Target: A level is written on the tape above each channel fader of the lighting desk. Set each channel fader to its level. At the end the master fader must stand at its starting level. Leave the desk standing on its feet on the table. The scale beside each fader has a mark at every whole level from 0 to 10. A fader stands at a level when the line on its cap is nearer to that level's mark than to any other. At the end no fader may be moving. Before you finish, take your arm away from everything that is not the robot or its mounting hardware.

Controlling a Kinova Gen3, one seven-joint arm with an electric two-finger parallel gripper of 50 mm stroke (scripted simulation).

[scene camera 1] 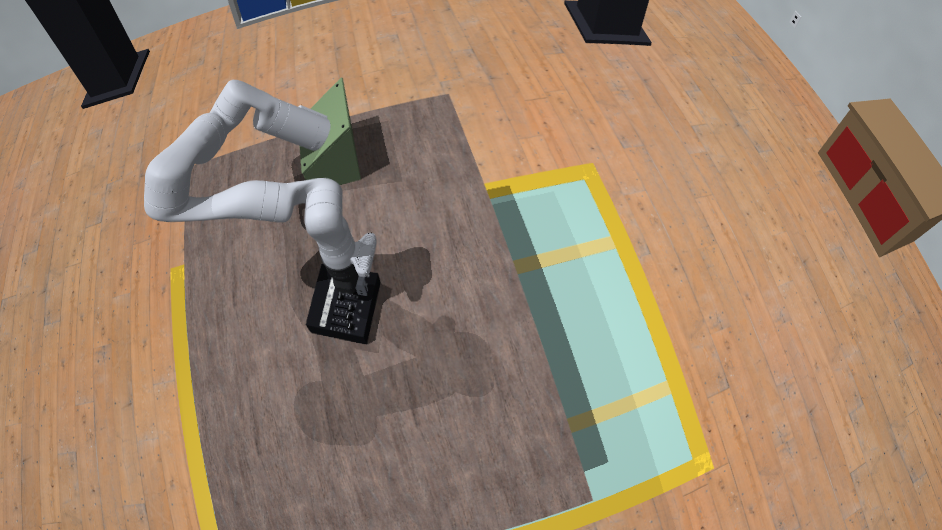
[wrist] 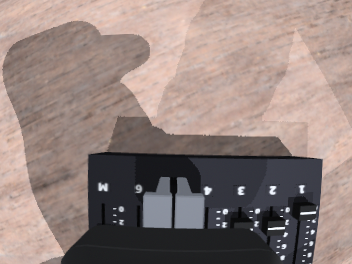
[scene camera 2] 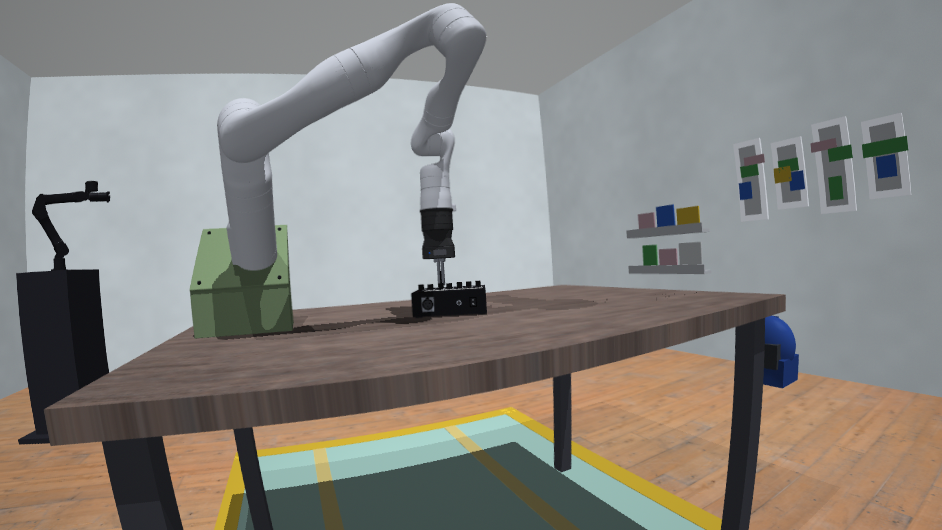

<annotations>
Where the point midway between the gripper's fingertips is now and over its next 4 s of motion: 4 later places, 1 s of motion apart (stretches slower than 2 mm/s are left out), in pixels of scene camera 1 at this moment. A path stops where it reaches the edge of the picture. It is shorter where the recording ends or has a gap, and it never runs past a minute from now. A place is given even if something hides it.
The gripper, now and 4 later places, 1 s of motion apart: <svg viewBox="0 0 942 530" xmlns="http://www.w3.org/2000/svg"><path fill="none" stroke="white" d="M363 292L358 291L354 290L354 287L350 278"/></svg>
</annotations>
